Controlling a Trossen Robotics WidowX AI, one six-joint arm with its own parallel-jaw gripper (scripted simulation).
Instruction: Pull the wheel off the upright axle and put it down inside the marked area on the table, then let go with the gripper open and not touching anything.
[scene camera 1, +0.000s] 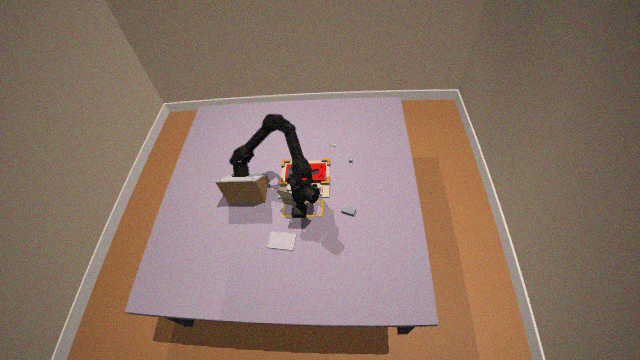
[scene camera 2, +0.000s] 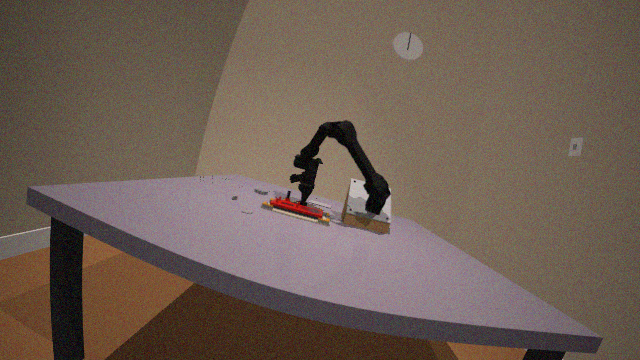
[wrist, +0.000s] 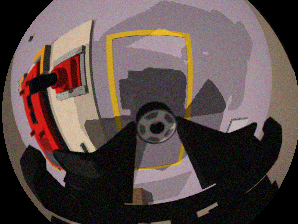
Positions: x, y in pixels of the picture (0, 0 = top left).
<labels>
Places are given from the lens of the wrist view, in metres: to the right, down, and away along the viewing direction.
my gripper (wrist: 155, 123): 0.01, 0.01, 0.10
red fixture plate (wrist: 39, 112): -0.15, 0.00, 0.06
upright axle (wrist: 66, 75): -0.08, -0.03, 0.06
The marked spots on the red fixture plate and the upright axle are 0.08 m apart.
</labels>
